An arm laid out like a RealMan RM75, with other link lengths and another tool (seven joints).
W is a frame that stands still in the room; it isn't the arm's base.
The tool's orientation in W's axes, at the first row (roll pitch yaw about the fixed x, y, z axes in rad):
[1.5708, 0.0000, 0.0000]
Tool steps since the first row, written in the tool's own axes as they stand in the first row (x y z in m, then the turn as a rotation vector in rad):
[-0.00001, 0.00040, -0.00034, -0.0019, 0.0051, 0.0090]
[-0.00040, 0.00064, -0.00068, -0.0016, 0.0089, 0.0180]
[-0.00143, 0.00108, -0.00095, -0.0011, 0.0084, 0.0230]
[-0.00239, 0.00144, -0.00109, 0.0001, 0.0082, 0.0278]
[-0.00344, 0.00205, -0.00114, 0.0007, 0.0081, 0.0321]
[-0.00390, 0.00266, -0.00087, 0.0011, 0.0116, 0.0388]
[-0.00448, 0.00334, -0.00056, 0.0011, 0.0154, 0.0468]
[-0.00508, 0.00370, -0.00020, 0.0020, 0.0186, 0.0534]
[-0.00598, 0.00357, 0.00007, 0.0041, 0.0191, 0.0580]
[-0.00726, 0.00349, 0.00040, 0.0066, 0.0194, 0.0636]
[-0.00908, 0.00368, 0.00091, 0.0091, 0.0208, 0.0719]
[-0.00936, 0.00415, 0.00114, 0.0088, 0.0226, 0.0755]
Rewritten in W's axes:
[-0.00001, 0.00034, 0.00040, -0.0019, -0.0090, 0.0051]
[-0.00040, 0.00068, 0.00064, -0.0016, -0.0180, 0.0089]
[-0.00143, 0.00095, 0.00108, -0.0011, -0.0230, 0.0084]
[-0.00239, 0.00109, 0.00144, 0.0001, -0.0278, 0.0082]
[-0.00344, 0.00114, 0.00205, 0.0007, -0.0321, 0.0081]
[-0.00390, 0.00087, 0.00266, 0.0011, -0.0388, 0.0116]
[-0.00448, 0.00056, 0.00334, 0.0011, -0.0468, 0.0154]
[-0.00508, 0.00020, 0.00370, 0.0020, -0.0534, 0.0186]
[-0.00598, -0.00007, 0.00357, 0.0041, -0.0580, 0.0191]
[-0.00726, -0.00040, 0.00349, 0.0066, -0.0636, 0.0194]
[-0.00908, -0.00091, 0.00368, 0.0091, -0.0719, 0.0208]
[-0.00936, -0.00114, 0.00415, 0.0088, -0.0755, 0.0226]

